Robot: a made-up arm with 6 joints.
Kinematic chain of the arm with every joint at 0, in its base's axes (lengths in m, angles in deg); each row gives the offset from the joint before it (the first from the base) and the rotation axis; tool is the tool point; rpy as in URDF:
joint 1: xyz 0 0 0.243 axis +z
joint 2: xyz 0 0 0 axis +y
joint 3: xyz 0.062 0 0.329 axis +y
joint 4: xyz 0.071 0 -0.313 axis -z
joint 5: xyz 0 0 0 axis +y
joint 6: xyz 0.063 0 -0.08 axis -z
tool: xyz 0 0 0 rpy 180 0 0
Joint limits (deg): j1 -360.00..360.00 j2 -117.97..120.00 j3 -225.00..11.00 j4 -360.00..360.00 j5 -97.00..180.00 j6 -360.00..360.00
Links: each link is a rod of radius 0.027 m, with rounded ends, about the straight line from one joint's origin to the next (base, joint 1, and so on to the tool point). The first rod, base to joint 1, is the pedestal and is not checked.
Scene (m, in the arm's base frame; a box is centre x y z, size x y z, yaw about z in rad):
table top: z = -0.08
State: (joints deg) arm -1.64 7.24 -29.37 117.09 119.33 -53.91
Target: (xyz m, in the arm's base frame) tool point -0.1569 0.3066 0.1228
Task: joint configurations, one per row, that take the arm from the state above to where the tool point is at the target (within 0.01 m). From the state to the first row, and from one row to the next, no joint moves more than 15 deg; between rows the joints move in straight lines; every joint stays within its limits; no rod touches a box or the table.
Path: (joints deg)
1: 13.08 11.63 -29.99 116.11 118.85 -53.91
2: 27.79 16.01 -30.60 115.14 118.36 -53.91
3: 42.51 20.40 -31.22 114.16 117.88 -53.91
4: 57.23 24.78 -31.84 113.19 117.39 -53.91
5: 71.94 29.17 -32.45 112.21 116.91 -53.91
6: 86.66 33.55 -33.07 111.23 116.42 -53.91
7: 101.38 37.94 -33.69 110.26 115.94 -53.91

